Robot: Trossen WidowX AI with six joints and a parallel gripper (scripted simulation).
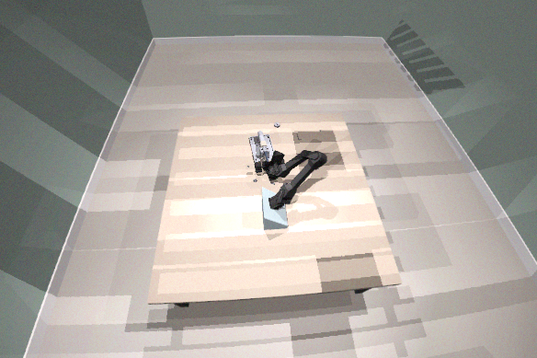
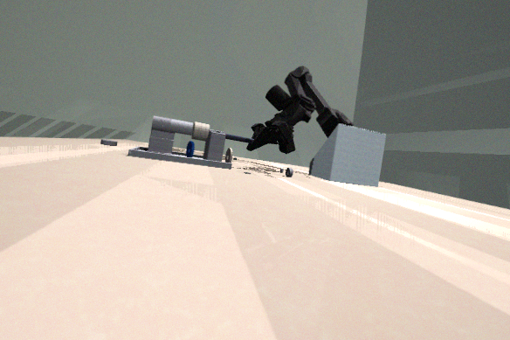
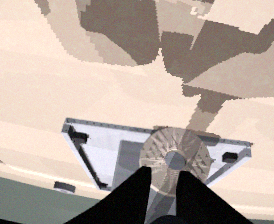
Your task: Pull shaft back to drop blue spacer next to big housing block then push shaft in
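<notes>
Now: gripper tip 60 mm short of the dark shaft and 30 mm below it. From my gripper tip the other things lie so: beige spacer: 140 mm ahead, 30 mm above; blue spacer: 160 mm ahead, 20 mm below; dark piece: 100 mm to the left, 90 mm behind, 40 mm below.
</notes>
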